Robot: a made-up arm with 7 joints.
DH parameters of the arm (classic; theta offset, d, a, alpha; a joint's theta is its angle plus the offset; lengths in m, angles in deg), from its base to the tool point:
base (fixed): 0 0.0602 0 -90
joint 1: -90 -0.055 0.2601 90
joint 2: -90 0.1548 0.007 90
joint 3: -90 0.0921 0.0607 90
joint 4: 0 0.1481 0.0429 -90
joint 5: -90 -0.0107 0.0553 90
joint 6: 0 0.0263 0.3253 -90
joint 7: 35.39 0 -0.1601 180
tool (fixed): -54.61 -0.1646 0 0
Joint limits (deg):
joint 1: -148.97..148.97
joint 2: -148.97..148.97
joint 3: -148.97..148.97
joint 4: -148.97..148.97
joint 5: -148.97..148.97
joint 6: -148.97..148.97
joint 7: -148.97..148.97
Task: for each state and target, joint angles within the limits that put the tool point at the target. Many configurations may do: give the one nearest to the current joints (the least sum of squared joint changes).
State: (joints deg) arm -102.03 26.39 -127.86 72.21 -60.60 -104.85 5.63
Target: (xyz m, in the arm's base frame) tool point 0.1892 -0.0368 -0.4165
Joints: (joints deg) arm -129.09 40.24 -147.96 103.75 -59.39 -124.03 -5.58
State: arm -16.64 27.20 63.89 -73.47 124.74 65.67 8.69
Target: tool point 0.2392 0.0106 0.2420
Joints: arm -8.17 19.09 31.02 -75.60 123.13 79.60 12.41
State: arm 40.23 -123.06 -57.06 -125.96 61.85 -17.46 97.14
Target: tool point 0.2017 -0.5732 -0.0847
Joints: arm 81.14 -148.51 -5.22 -83.83 75.68 13.36 111.14
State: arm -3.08 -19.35 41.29 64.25 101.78 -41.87 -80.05
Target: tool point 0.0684 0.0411 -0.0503
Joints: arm -6.69 -31.53 30.76 62.04 103.08 -43.13 -70.50
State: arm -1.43 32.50 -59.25 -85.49 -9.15 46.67 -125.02
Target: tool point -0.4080 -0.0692 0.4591
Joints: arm 53.12 65.00 -92.88 -66.39 -30.33 31.98 -110.19
